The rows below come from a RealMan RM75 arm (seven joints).
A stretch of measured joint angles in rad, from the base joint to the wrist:
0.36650, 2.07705, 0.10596, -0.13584, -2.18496, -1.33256, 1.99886
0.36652, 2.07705, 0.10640, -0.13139, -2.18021, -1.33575, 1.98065
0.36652, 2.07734, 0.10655, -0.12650, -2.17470, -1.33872, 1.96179
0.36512, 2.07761, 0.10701, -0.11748, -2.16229, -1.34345, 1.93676
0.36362, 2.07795, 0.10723, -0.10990, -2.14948, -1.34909, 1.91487
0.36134, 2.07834, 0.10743, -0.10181, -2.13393, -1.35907, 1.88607
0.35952, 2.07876, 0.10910, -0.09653, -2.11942, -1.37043, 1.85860
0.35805, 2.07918, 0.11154, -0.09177, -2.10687, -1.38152, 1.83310
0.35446, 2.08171, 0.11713, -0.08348, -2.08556, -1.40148, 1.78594
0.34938, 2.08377, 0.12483, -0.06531, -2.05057, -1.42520, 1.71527
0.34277, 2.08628, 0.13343, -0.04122, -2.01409, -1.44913, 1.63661
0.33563, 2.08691, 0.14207, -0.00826, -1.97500, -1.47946, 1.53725
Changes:
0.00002, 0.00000, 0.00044, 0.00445, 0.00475, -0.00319, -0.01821
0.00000, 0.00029, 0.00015, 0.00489, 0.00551, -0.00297, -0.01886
-0.00140, 0.00027, 0.00046, 0.00902, 0.01241, -0.00473, -0.02503
-0.00150, 0.00034, 0.00022, 0.00758, 0.01281, -0.00564, -0.02189
-0.00228, 0.00039, 0.00020, 0.00809, 0.01555, -0.00998, -0.02880
-0.00182, 0.00042, 0.00167, 0.00528, 0.01451, -0.01136, -0.02747
-0.00147, 0.00042, 0.00244, 0.00476, 0.01255, -0.01109, -0.02550
-0.00359, 0.00253, 0.00559, 0.00829, 0.02131, -0.01996, -0.04716
-0.00508, 0.00206, 0.00770, 0.01817, 0.03499, -0.02372, -0.07067
-0.00661, 0.00251, 0.00860, 0.02409, 0.03648, -0.02393, -0.07866
-0.00714, 0.00063, 0.00864, 0.03296, 0.03909, -0.03033, -0.09936

